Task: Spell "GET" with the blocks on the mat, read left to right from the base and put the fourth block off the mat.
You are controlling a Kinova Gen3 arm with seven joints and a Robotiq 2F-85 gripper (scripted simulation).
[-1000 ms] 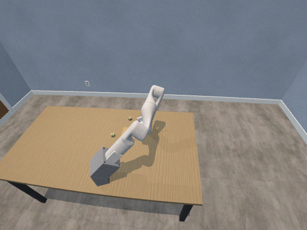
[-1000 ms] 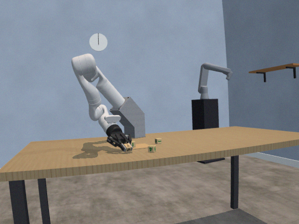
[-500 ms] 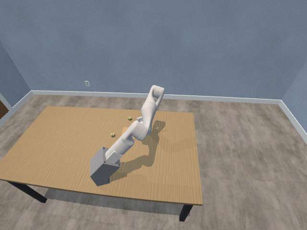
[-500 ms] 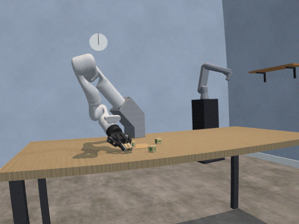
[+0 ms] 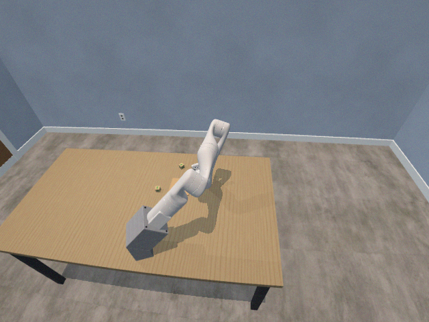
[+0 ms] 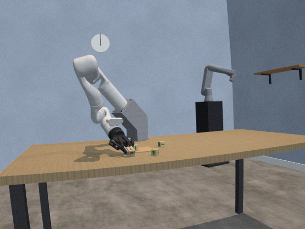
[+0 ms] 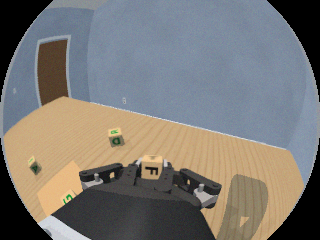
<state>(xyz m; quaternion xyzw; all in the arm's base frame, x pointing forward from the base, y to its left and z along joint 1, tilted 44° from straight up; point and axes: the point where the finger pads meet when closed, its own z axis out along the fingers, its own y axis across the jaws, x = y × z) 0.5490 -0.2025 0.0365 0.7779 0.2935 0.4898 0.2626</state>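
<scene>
My hand is right at the T block. The rest, counted from my hand: G block (11 cm behind, 8 cm to the left, 1 cm below); then mat (12 cm behind, 11 cm to the left, 2 cm below).
</scene>
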